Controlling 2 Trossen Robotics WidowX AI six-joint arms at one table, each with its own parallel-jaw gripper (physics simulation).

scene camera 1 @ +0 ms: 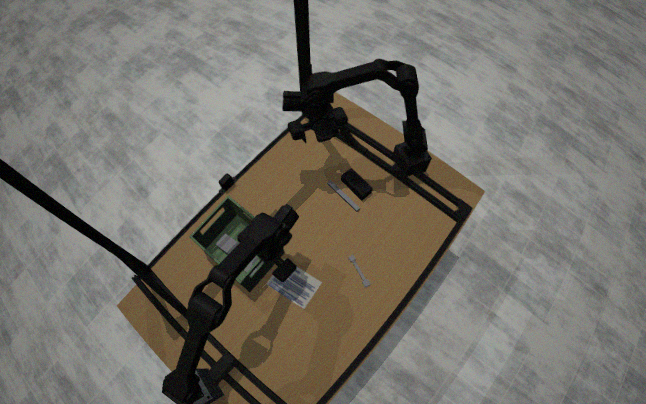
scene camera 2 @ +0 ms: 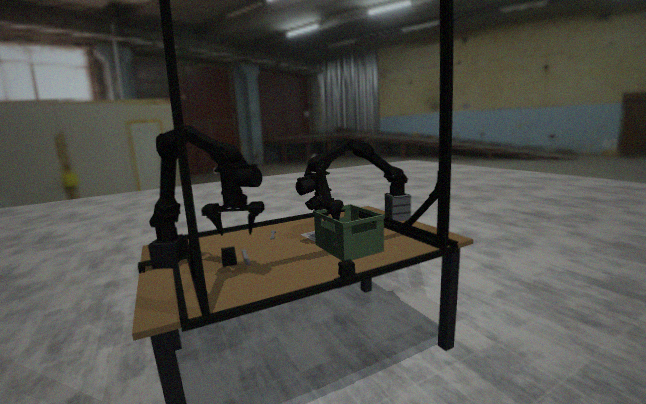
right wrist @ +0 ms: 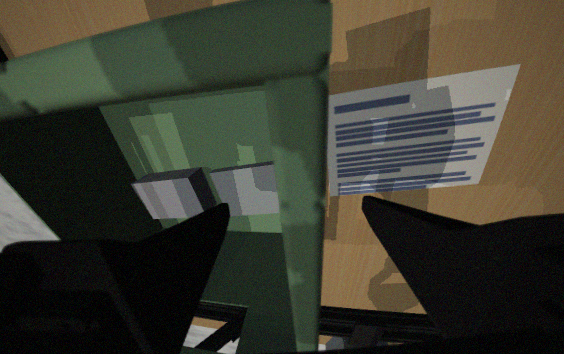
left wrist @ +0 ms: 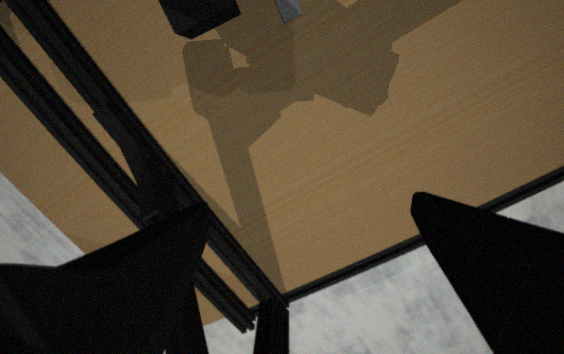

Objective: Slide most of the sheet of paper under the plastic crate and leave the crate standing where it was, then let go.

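Observation:
The green plastic crate [scene camera 1: 240,223] [scene camera 2: 367,242] [right wrist: 302,150] stands upright on the table with two grey blocks [right wrist: 170,199] [right wrist: 255,192] inside. The white sheet of paper with blue lines [scene camera 1: 307,286] [scene camera 2: 308,235] [right wrist: 465,127] lies flat beside the crate. In the right wrist view its left edge meets the crate's wall line; whether any of it is under the crate is hidden. My right gripper [right wrist: 295,206] is open and empty above the crate's paper-side wall, one finger on each side of the rim in that view. My left gripper [scene camera 2: 236,233] [left wrist: 309,207] is open and empty above the table, far from the crate.
A black box [scene camera 1: 356,184] [scene camera 2: 229,256] [left wrist: 200,17] and a thin grey bar [scene camera 1: 344,196] [scene camera 2: 245,257] [left wrist: 288,10] lie near the left arm. A small grey spanner [scene camera 1: 359,271] [scene camera 2: 273,235] lies beyond the paper. Black rails run along the table's edges.

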